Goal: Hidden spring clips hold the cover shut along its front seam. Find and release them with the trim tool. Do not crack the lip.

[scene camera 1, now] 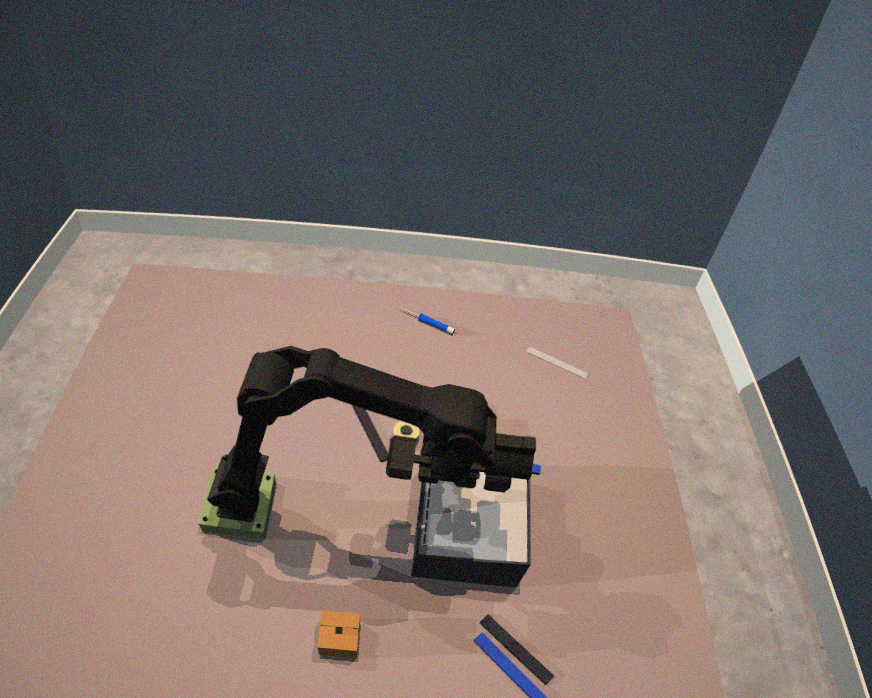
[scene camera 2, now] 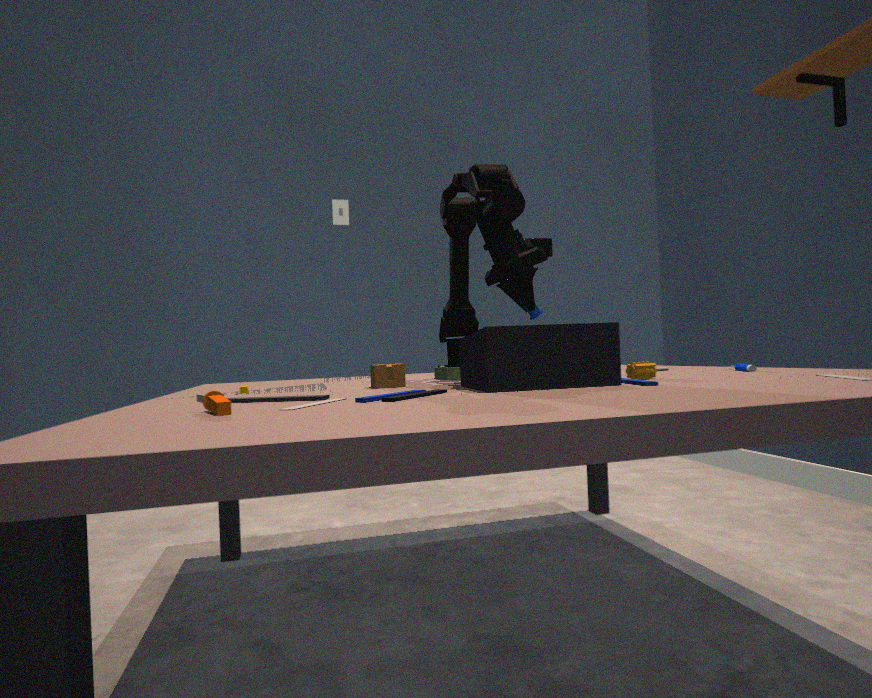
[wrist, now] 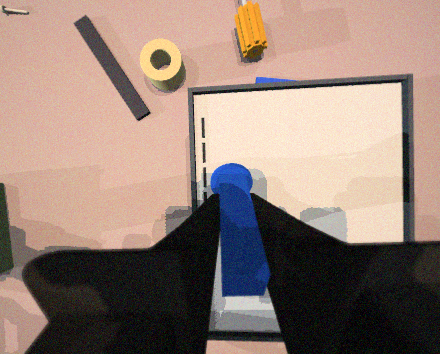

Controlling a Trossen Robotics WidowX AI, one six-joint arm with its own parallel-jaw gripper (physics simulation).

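Frame: origin at the arm's base, x ahead, y left, z up, level; millimetres.
Where they show: gripper, fingertip midpoint: point(scene camera 2: 530, 311) point(wrist: 232, 200); arm's base at its link origin: point(scene camera 1: 238, 503) point(scene camera 2: 459, 366).
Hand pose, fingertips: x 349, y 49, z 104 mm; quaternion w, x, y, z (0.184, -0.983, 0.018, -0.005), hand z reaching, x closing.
Each offset is from my fingertips to the top centre of the thing. "*": to the spot under its first point.
A dark box {dx +59, dy -21, dz -33 mm} point(scene camera 2: 541, 356) with a pale cover point(scene camera 1: 517, 524) point(wrist: 310, 120) stands on the table. A row of short black slots {* dx -20, dy +36, dz -53 mm} point(wrist: 203, 152) runs along the cover's edge on the side nearer the arm's base; part of the row is hidden behind the fingers. The spring clips do not show. My gripper point(wrist: 232, 200) point(scene camera 2: 535, 305) is shut on a blue tool, the trim tool {dx +0, dy +4, dz +49 mm} point(wrist: 240, 250) point(scene camera 2: 536, 313). Its rounded blue end points down over the cover near the slots. In scene camera 2 the tool is above the box, apart from it. Its lower tip is hidden in the wrist view.
A yellow ring {dx -69, dy +158, dz -109 mm} point(wrist: 172, 73) point(scene camera 1: 405, 429), a dark bar {dx -140, dy +164, dz -129 mm} point(wrist: 112, 67) and an orange ribbed handle {dx +44, dy +193, dz -107 mm} point(wrist: 251, 31) lie beyond the box. An orange block {* dx -140, dy -261, dz -89 mm} point(scene camera 1: 338, 635), a dark strip {dx +146, dy -245, dz -129 mm} point(scene camera 1: 516, 649) and a blue strip {dx +135, dy -280, dz -128 mm} point(scene camera 1: 509, 665) lie on the opposite side. A blue screwdriver {dx -51, dy +491, dz -117 mm} point(scene camera 1: 436, 323) lies farther back.
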